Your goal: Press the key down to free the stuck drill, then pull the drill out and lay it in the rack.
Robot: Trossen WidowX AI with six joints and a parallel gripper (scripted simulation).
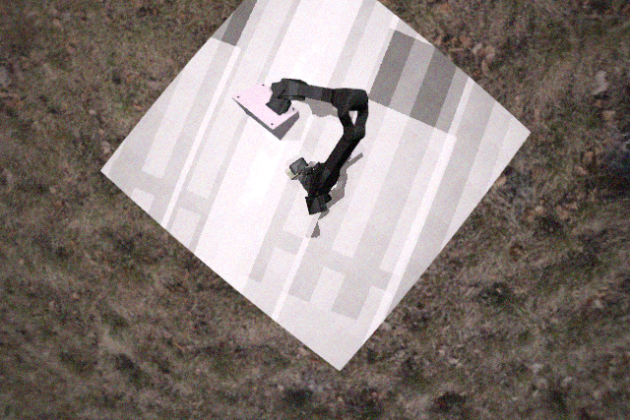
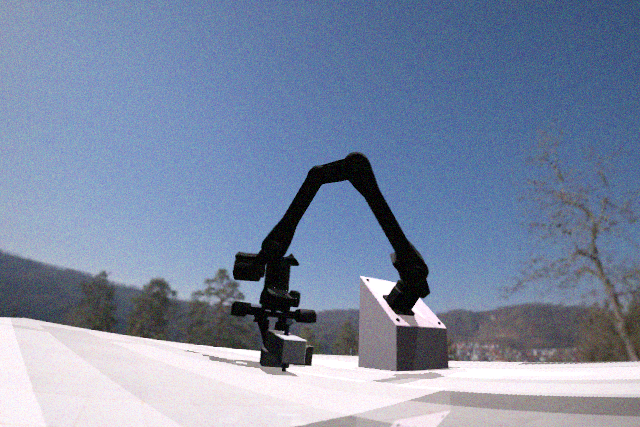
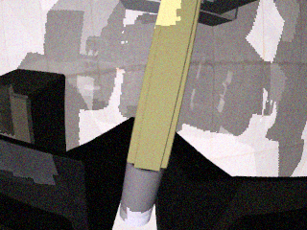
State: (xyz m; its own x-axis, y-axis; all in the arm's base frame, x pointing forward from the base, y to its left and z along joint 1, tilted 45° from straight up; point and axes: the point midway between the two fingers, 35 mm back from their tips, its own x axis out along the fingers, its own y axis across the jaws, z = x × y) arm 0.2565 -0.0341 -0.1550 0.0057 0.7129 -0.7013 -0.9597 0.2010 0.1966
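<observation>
Right now the drill is 40 mm to the left of my gripper tip, 30 mm above it and 10 mm ahead of it. Round my gripper tip: dark key 160 mm to the left, 50 mm ahead, 30 mm above; grey-beige block 80 mm behind.
</observation>
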